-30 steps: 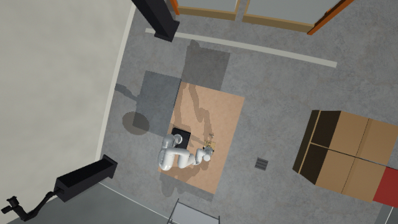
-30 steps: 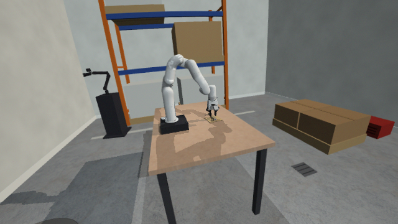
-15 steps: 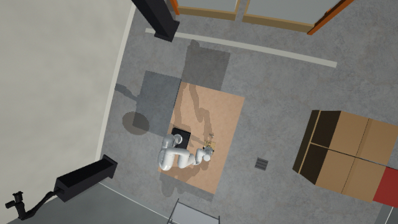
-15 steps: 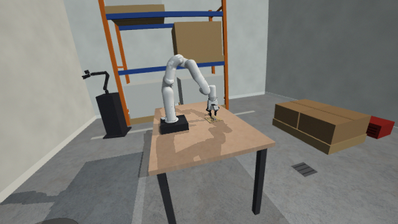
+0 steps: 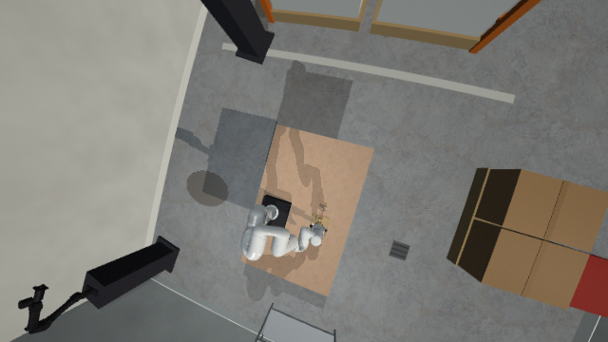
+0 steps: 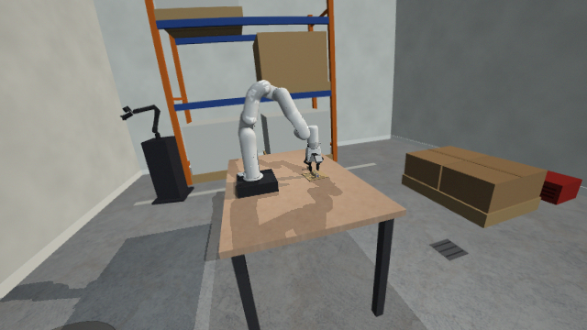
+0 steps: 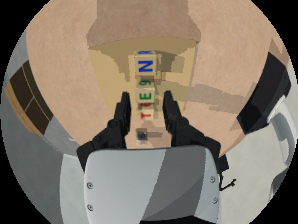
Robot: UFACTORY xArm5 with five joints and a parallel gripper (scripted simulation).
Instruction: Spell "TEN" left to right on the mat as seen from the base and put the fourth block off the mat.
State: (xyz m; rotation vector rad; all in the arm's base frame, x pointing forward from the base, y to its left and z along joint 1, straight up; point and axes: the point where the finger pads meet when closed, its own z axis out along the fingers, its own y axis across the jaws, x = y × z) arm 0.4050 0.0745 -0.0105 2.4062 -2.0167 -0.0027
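Now: the tan mat 50 mm below my hand.
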